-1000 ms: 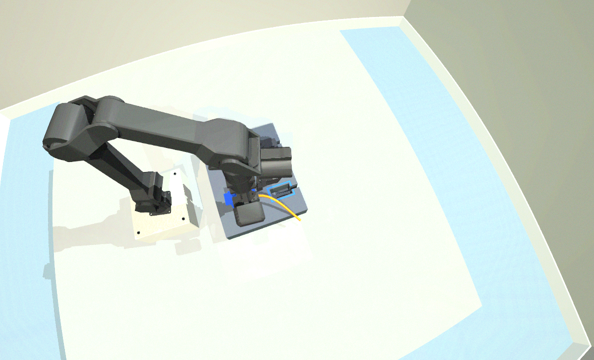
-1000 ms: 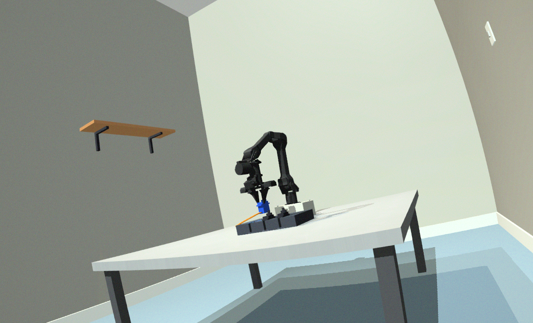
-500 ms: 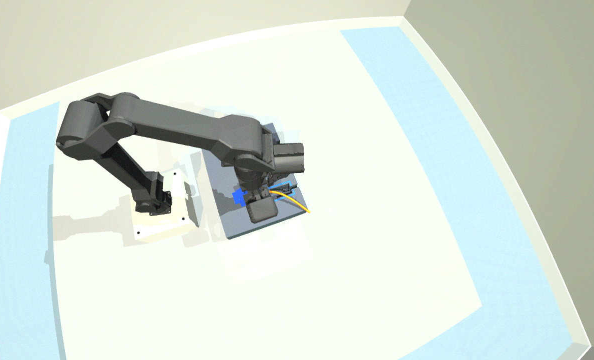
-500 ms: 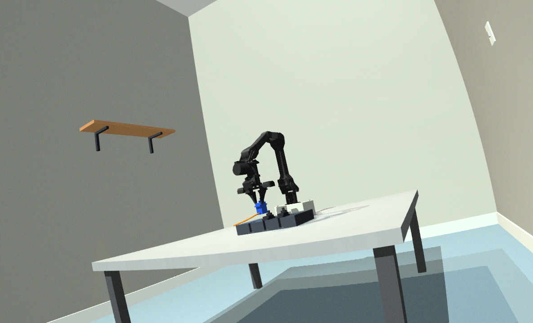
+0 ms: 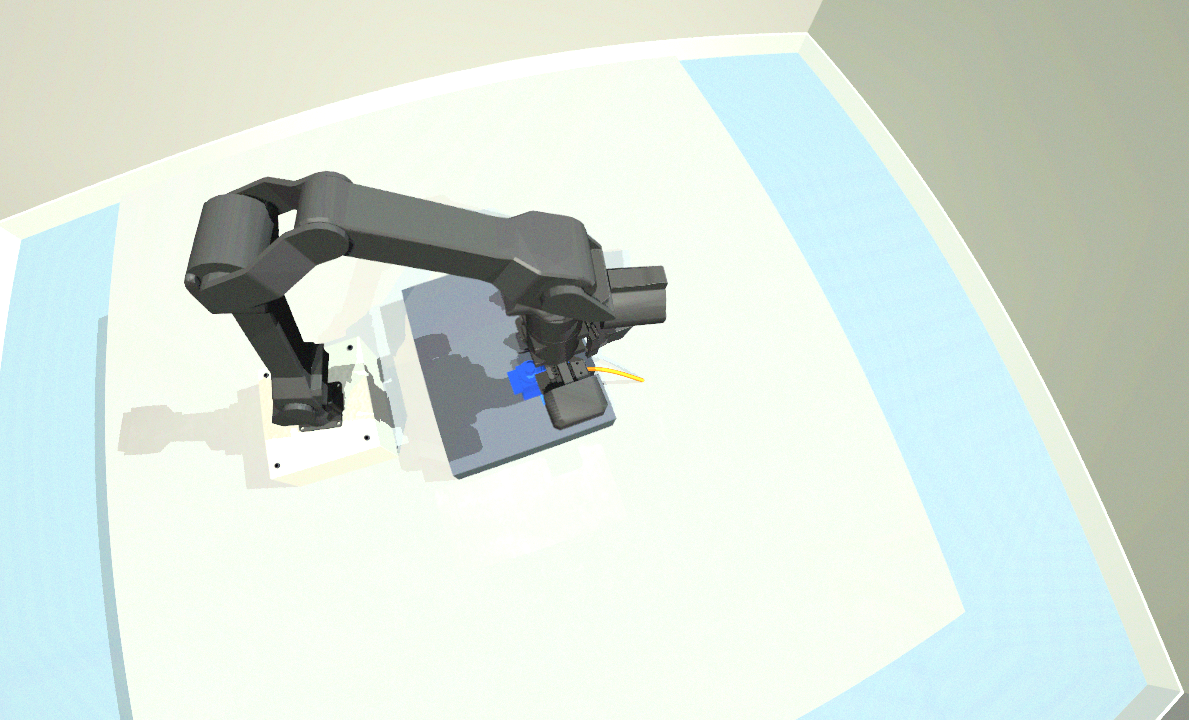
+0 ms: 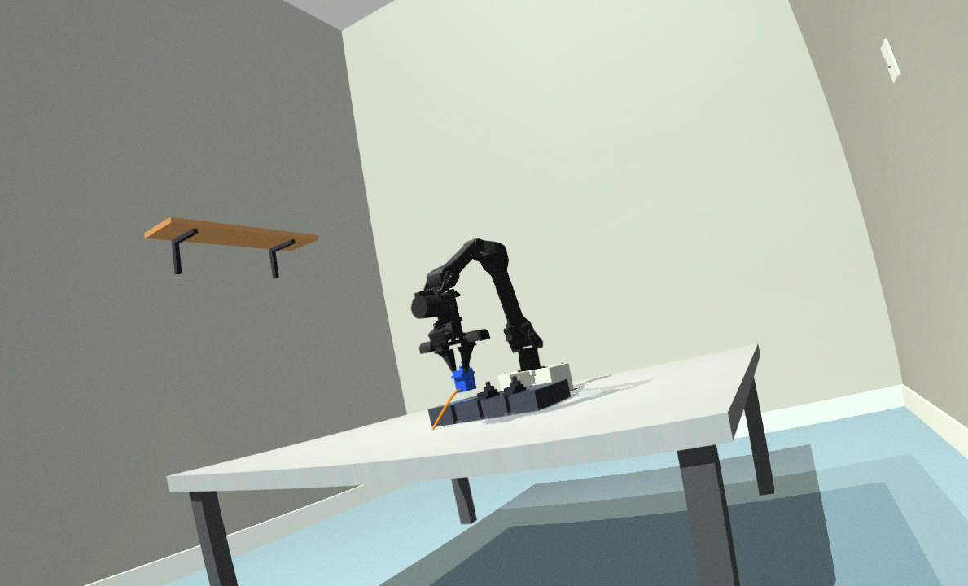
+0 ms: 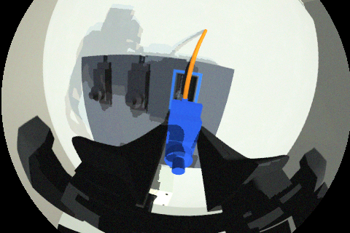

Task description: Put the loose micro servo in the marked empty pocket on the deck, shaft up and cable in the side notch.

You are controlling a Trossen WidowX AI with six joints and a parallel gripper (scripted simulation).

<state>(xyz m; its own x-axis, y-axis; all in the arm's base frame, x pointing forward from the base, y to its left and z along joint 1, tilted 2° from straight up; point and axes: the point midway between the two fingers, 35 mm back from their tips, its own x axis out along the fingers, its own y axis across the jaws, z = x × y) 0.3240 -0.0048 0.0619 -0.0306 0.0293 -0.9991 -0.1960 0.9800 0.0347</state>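
Now: gripper tip 100 mm past the dark grey deck, 60 mm to the right of it and 100 mm above it.
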